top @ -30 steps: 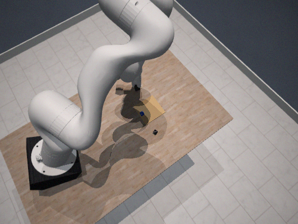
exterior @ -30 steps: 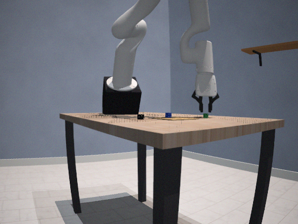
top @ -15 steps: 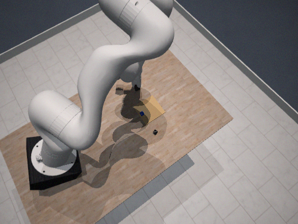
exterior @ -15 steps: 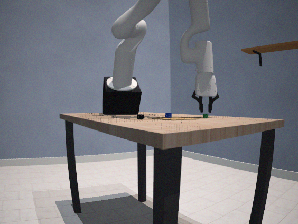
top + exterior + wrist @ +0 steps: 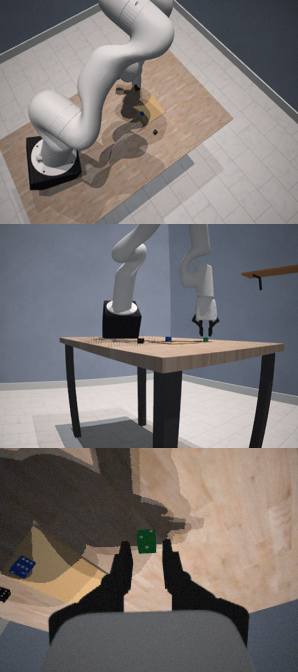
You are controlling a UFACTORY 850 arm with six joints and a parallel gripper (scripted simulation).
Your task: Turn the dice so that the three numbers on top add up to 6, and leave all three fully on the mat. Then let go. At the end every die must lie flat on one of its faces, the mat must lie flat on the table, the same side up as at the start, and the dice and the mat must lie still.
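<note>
My gripper is now 40 mm above the green die. Round my hand: blue die: 50 mm behind, 170 mm to the right, 30 mm below; black die: 30 mm behind, 300 mm to the right, 40 mm below; tan mat: 160 mm to the right, 40 mm below.
</note>
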